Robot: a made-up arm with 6 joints.
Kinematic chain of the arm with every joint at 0, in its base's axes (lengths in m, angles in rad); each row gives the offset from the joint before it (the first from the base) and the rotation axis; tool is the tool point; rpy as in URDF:
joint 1: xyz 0 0 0.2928 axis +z
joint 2: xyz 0 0 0 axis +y
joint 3: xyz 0.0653 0 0.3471 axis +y
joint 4: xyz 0.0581 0 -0.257 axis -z
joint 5: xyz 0 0 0 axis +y
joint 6: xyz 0.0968 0 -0.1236 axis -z
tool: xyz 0 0 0 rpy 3.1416 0 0
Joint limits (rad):
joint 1: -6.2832..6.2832
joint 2: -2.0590..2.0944
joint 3: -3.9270..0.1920
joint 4: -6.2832..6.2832
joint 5: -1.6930..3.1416
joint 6: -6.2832..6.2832
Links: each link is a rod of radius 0.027 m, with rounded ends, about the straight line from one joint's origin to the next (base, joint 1, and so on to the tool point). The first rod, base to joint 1, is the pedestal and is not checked.
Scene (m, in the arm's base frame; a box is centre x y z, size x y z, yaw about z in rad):
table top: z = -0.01
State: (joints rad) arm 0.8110 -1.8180 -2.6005 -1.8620 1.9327 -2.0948
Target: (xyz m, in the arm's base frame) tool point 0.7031 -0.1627 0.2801
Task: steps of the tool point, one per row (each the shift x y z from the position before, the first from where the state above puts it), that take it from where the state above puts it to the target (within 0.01 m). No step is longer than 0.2 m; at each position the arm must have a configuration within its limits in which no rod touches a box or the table.
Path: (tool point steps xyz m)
1: 0.1687 -0.0798 0.0023
2: 0.1851 -0.0318 0.0025
3: 0.1882 0.0191 0.0025
4: 0.1772 0.0693 0.0025
5: 0.1530 0.1149 0.0026
6: 0.1174 0.1527 0.0026
7: 0.0727 0.1794 0.0027

